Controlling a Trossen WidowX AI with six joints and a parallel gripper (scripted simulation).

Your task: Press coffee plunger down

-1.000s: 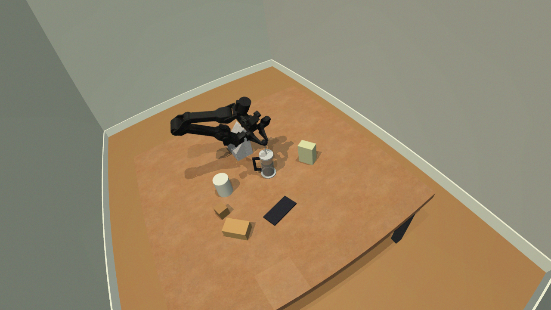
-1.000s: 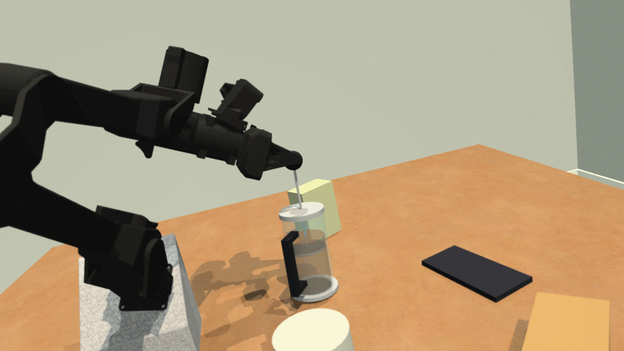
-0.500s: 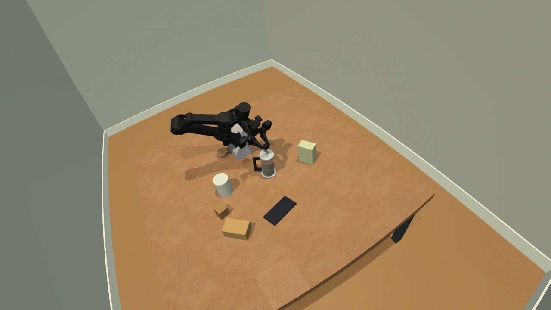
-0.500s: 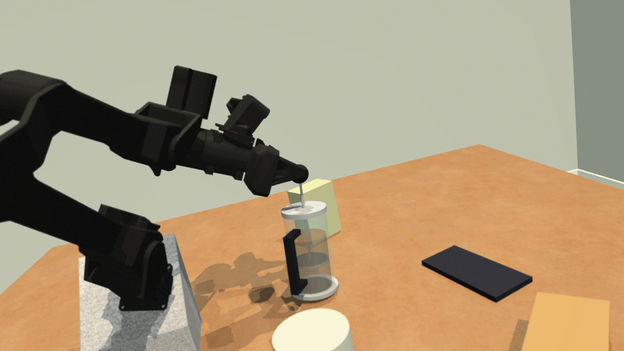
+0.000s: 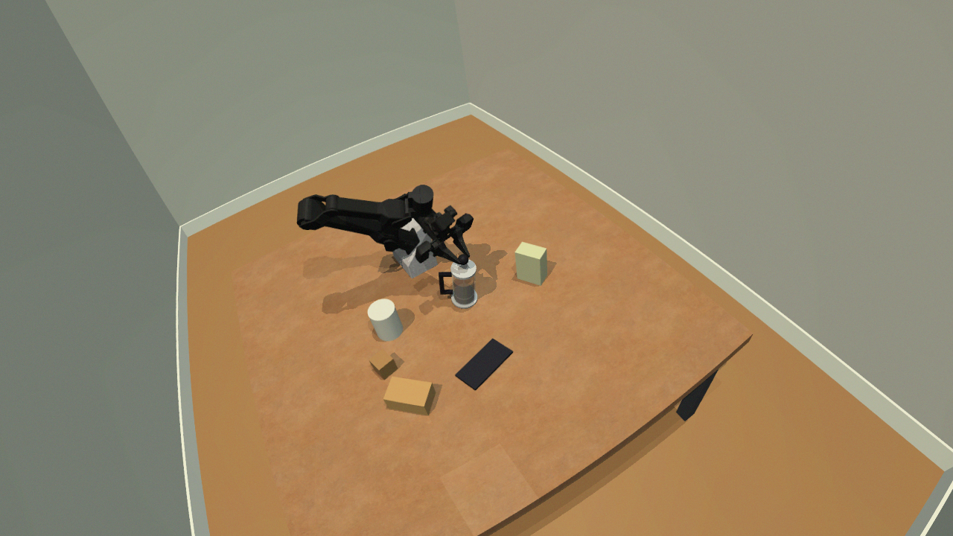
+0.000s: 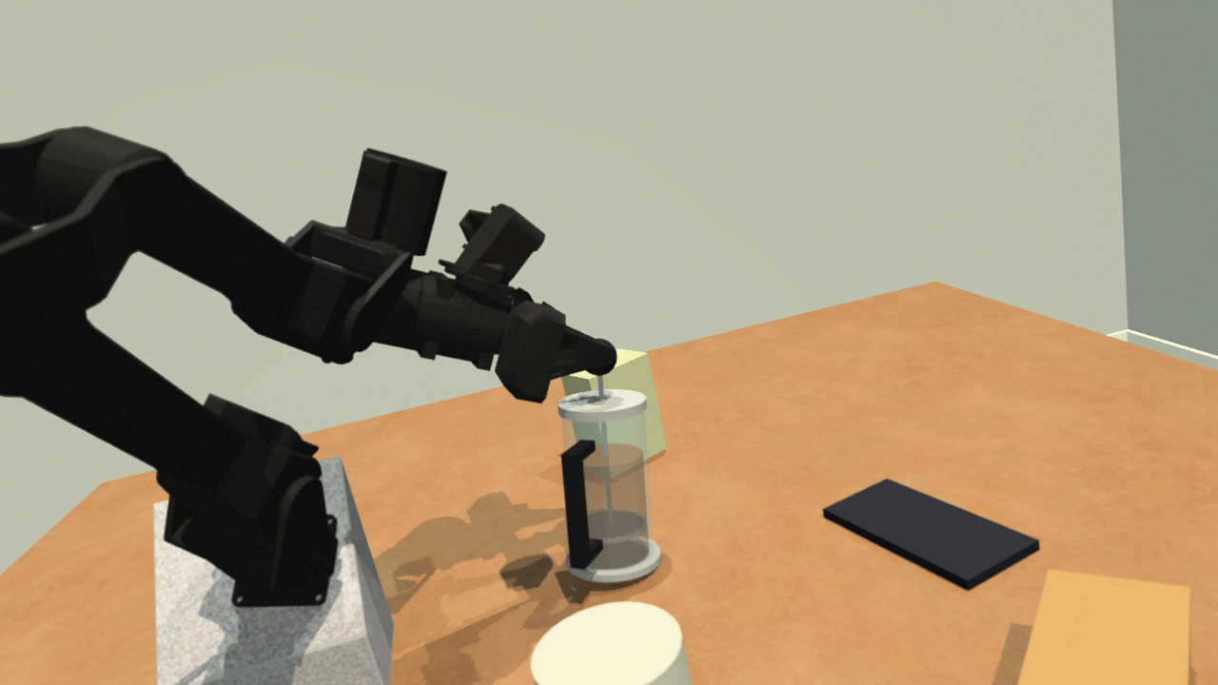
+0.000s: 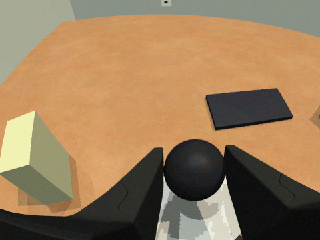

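Right now my gripper tip is 9 cm above the glass coffee press, 2 cm to the left of it and 2 cm past it. From my gripper tip the other things lie so: pale yellow box 20 cm to the left, 12 cm below, 1 cm behind; small brown cube 31 cm to the right, 15 cm below, 11 cm ahead; tan box 27 cm to the right, 23 cm ahead, 15 cm below.
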